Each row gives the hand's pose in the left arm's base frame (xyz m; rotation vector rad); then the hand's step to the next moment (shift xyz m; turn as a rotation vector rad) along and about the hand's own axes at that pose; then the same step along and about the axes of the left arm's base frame.
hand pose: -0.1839 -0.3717 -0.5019 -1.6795 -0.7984 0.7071
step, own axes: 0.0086 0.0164 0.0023 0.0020 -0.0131 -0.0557
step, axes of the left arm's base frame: 0.0058 0.0052 -0.0169 0.0431 -0.0278 0.0254
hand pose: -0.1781 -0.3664 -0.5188 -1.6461 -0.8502 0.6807
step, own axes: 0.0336 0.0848 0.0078 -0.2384 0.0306 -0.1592
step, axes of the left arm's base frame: 0.0287 0.0205 -0.0845 -0.0049 -0.2882 0.0073
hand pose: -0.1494 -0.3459 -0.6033 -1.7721 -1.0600 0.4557
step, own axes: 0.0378 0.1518 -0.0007 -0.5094 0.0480 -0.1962
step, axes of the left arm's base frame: 0.0900 0.0100 -0.1276 -0.1196 -0.5337 -0.0335
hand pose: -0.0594 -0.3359 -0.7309 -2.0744 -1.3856 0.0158
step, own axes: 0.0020 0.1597 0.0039 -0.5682 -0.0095 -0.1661
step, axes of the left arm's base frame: 0.1316 -0.0353 -0.0835 -0.2037 -0.5539 -0.0475
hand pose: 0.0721 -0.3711 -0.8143 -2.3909 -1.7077 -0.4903
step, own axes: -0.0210 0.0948 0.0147 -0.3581 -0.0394 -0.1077
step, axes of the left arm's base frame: 0.0855 -0.0456 -0.0157 -0.1603 -0.3389 -0.0291
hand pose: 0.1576 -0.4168 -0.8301 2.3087 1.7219 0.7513
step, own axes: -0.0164 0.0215 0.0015 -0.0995 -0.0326 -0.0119
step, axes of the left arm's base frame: 0.0156 -0.0220 0.0029 -0.0542 -0.0843 -0.0326
